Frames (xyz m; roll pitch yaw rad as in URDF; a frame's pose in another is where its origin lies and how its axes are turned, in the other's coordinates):
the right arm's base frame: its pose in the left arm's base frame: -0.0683 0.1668 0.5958 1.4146 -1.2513 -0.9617
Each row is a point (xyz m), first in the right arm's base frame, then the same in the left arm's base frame.
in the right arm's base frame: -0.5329 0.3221 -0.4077
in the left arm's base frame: 0.0690 0.7615 0.1699
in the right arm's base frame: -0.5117 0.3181 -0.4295
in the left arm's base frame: 0.0939 0.7623 0.1877
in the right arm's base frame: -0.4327 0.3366 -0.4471
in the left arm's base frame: 0.1163 0.7657 0.2676
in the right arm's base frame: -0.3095 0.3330 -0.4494
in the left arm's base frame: 0.1420 0.7319 0.3833
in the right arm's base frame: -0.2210 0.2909 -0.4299
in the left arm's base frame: 0.1576 0.6643 0.4552
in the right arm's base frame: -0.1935 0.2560 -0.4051
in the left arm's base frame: 0.1547 0.6162 0.4717
